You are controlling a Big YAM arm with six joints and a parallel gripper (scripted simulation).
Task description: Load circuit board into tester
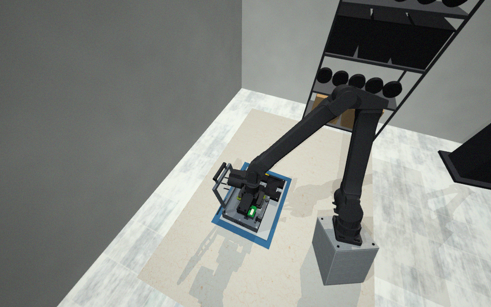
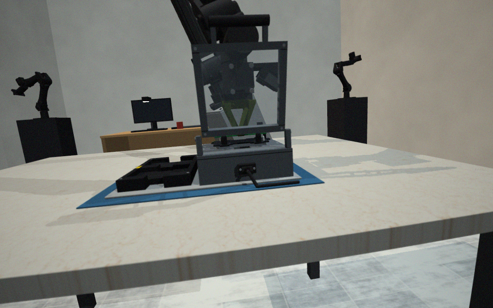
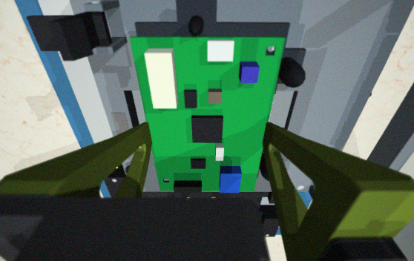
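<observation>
Now: the green circuit board right at my hand. From my hand the other things lie so: latch hook 50 mm behind, 70 mm to the left; dark plate 10 mm ahead, 20 mm below; clear lid 120 mm ahead, 20 mm to the right, 90 mm above.
</observation>
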